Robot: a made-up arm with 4 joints.
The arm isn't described. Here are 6 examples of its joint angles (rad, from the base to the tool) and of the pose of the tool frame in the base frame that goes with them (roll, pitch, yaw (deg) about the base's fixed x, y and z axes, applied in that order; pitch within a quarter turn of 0, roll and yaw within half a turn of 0; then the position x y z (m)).
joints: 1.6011 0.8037 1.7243 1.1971
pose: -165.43 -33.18 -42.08 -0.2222 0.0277 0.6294
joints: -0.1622 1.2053 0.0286 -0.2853
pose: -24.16 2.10 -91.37 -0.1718 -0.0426 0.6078
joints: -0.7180 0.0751 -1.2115 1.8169
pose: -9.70 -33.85 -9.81 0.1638 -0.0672 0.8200
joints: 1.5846 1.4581 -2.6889 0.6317
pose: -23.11 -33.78 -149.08 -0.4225 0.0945 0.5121
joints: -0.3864 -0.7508 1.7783 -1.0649
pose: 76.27 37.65 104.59 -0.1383 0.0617 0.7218
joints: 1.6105 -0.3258 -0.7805 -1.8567
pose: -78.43 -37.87 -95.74 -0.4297 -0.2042 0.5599
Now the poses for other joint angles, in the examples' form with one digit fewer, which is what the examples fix.
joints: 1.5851 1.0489 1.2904 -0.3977
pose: 124.0 -39.3 -79.1 -0.171 0.069 0.656
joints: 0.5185 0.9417 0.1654 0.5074
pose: 55.9 -2.8 -97.3 -0.185 -0.079 0.617
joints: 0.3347 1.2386 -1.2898 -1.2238
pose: -101.7 -8.2 -125.5 -0.413 0.037 0.680
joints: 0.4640 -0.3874 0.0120 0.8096
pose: 18.2 -29.6 -33.7 -0.073 -0.124 0.756
